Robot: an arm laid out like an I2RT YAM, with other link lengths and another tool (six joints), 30 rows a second.
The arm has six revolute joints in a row. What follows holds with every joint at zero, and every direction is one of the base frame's. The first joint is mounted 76.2 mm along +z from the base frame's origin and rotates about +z. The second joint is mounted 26.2 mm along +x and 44.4 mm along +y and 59.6 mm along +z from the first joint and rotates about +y. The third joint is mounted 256.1 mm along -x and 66.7 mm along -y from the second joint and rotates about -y. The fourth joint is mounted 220.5 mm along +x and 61.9 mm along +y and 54 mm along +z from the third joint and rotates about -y. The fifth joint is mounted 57.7 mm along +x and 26.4 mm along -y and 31.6 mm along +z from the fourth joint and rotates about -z. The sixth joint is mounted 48.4 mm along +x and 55.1 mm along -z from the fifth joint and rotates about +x. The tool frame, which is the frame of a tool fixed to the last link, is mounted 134 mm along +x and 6 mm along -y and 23 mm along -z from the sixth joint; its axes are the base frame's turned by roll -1.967, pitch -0.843 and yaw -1.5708 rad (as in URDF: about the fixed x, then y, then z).
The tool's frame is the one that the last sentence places.
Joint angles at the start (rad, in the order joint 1, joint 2, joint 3, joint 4, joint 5, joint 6): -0.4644, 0.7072, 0.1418, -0.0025, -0.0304, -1.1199
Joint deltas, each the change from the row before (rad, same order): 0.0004, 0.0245, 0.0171, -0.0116, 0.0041, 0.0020; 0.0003, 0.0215, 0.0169, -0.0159, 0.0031, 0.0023; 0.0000, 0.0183, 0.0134, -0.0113, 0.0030, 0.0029; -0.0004, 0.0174, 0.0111, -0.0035, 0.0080, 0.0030; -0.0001, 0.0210, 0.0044, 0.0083, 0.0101, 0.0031; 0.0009, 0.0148, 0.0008, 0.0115, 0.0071, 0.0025; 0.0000, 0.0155, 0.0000, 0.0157, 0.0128, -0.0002; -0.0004, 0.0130, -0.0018, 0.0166, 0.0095, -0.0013; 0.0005, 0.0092, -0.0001, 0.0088, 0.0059, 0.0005; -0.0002, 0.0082, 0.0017, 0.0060, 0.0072, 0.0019; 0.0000, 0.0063, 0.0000, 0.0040, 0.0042, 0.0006; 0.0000, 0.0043, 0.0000, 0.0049, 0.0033, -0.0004; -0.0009, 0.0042, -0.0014, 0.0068, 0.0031, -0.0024; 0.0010, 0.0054, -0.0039, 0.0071, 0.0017, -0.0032
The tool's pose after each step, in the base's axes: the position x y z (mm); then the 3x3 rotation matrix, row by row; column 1 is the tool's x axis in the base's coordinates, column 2 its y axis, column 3 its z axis. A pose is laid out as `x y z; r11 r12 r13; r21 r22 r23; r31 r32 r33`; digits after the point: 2 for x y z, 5 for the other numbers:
207.78 -109.91 76.06; 0.62070 -0.48307 0.61755; 0.11447 -0.72337 -0.68091; 0.77564 0.49333 -0.39370
207.61 -110.37 75.36; 0.63520 -0.47660 0.60776; 0.10504 -0.72628 -0.67933; 0.76517 0.49535 -0.41127
207.51 -110.92 74.77; 0.64647 -0.47252 0.59899; 0.09643 -0.72821 -0.67853; 0.75682 0.49642 -0.42520
207.60 -112.68 74.88; 0.65468 -0.47391 0.58890; 0.08903 -0.72530 -0.68265; 0.75064 0.49935 -0.43265
207.61 -114.76 73.71; 0.66228 -0.47666 0.57808; 0.08197 -0.72081 -0.68827; 0.74476 0.50321 -0.43831
208.05 -116.18 72.96; 0.66520 -0.47954 0.57232; 0.07847 -0.71735 -0.69227; 0.74253 0.50541 -0.43955
208.25 -118.88 72.61; 0.66845 -0.48506 0.56381; 0.07700 -0.70886 -0.70113; 0.73976 0.51209 -0.43649
208.58 -121.10 72.22; 0.67006 -0.48942 0.55810; 0.07720 -0.70183 -0.70815; 0.73828 0.51759 -0.43249
208.80 -122.26 71.83; 0.67177 -0.49164 0.55410; 0.07607 -0.69827 -0.71178; 0.73685 0.52030 -0.43167
208.83 -123.78 71.85; 0.67350 -0.49572 0.54832; 0.07300 -0.69356 -0.71669; 0.73558 0.52272 -0.43092
208.63 -124.53 71.25; 0.67593 -0.49675 0.54438; 0.07109 -0.69129 -0.71907; 0.73353 0.52474 -0.43195
208.77 -125.27 71.24; 0.67648 -0.49814 0.54244; 0.07117 -0.68888 -0.72138; 0.73302 0.52660 -0.43056
208.80 -126.17 71.09; 0.67714 -0.49909 0.54072; 0.07269 -0.68587 -0.72408; 0.73225 0.52961 -0.42816
208.60 -126.16 69.77; 0.67974 -0.49605 0.54026; 0.07531 -0.68551 -0.72416; 0.72957 0.53293 -0.42862

